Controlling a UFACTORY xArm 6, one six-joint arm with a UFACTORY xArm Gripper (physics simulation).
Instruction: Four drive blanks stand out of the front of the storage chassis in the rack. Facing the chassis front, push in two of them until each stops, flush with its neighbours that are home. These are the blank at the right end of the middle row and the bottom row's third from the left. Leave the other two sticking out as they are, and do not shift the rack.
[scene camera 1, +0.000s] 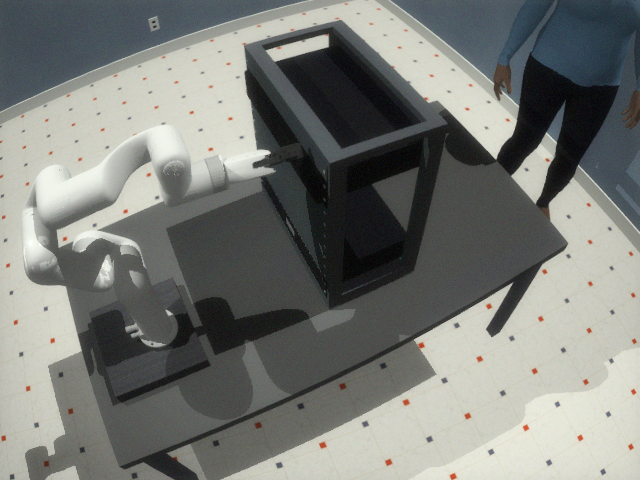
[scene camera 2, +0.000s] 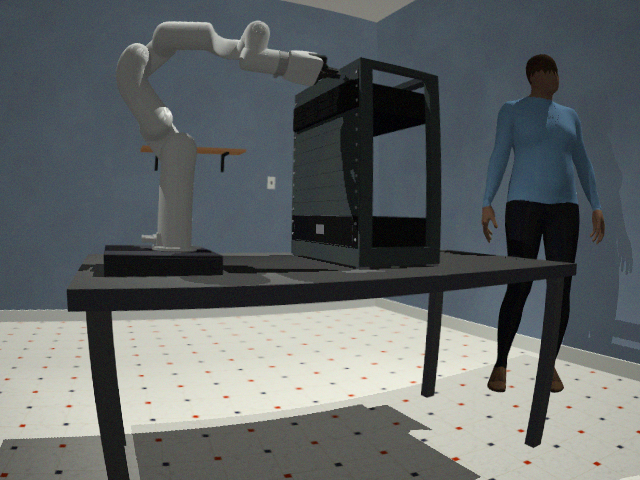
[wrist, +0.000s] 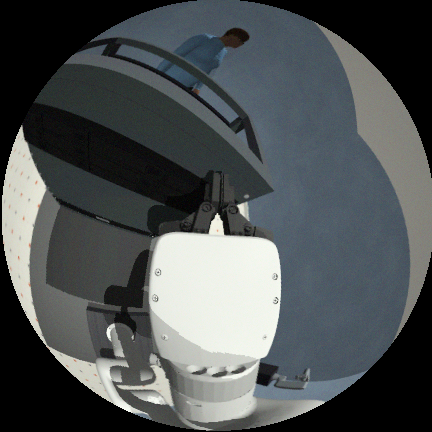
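Seen in the pictures: gripper, fingertip midpoint: (scene camera 1: 300, 149) (scene camera 2: 339, 74) (wrist: 219, 181); arm's base at its link origin: (scene camera 1: 157, 328) (scene camera 2: 174, 249) (wrist: 119, 333).
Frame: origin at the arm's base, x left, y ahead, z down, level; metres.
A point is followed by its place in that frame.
The storage chassis (scene camera 1: 272, 119) @(y 0.459, x 0.172, z -0.474 m) (scene camera 2: 310, 114) @(y 0.457, x 0.214, z -0.443 m) (wrist: 112, 152) @(y 0.463, x 0.115, z -0.481 m) is a black unit in the upper part of the dark grey rack (scene camera 1: 385, 141) @(y 0.626, x -0.082, z -0.563 m) (scene camera 2: 365, 170) @(y 0.510, x -0.098, z -0.223 m). Its front is in deep shade. Faint seams show in the wrist view, but the single drive blanks, and which of them stand out, cannot be made out. My gripper (scene camera 1: 300, 150) @(y 0.467, x -0.008, z -0.529 m) (scene camera 2: 338, 75) @(y 0.467, x -0.008, z -0.529 m) (wrist: 219, 181) @(y 0.467, x -0.008, z -0.529 m) is shut and empty. Its fingertips are at the right end of the rack front, near the chassis's height and the top bar. Whether they touch anything cannot be told. The fingers and their shadow hide part of the chassis's right end.
Plain grey panels (scene camera 2: 317, 165) @(y 0.474, x 0.181, z -0.262 m) fill the rack front below the chassis. A black unit with a pale label (scene camera 2: 320, 228) @(y 0.476, x 0.149, z -0.056 m) (wrist: 102, 219) @(y 0.474, x 0.151, z -0.057 m) sits low in the rack. The rack stands on the table (scene camera 1: 491, 217) @(y 1.149, x 0.004, z 0.051 m) (scene camera 2: 258, 295) @(y 0.160, x -0.318, z 0.072 m). A person (scene camera 1: 573, 56) (scene camera 2: 547, 155) stands behind the table.
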